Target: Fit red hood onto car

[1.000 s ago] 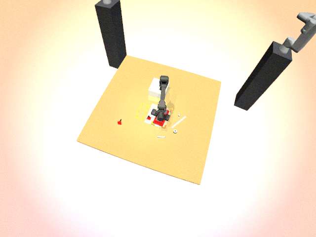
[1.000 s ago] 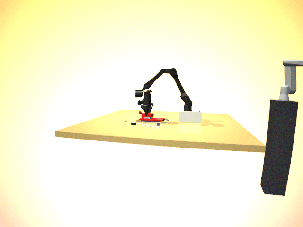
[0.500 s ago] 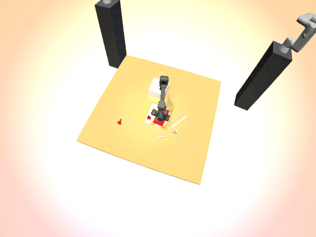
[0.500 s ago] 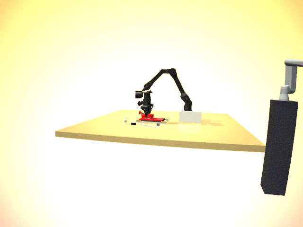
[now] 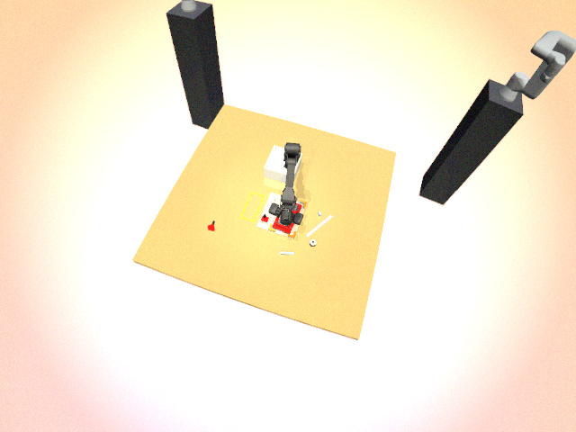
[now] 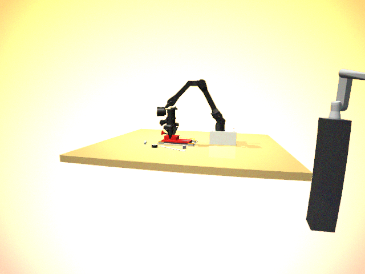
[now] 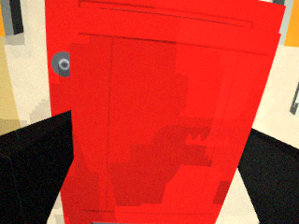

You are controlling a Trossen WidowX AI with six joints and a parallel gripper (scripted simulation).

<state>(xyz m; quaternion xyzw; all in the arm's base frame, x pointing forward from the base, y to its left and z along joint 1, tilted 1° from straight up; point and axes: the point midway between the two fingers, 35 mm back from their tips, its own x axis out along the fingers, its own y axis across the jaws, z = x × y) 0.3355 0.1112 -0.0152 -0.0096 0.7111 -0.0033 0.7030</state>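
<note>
Right now my gripper tip is 10 mm below the hood. Also, from my gripper tip: wheel 50 mm ahead, 200 mm to the left, 30 mm below; then short rod 170 mm ahead, 90 mm to the left, 30 mm below; then white strip 70 mm behind, 190 mm to the left, 40 mm below.
</note>
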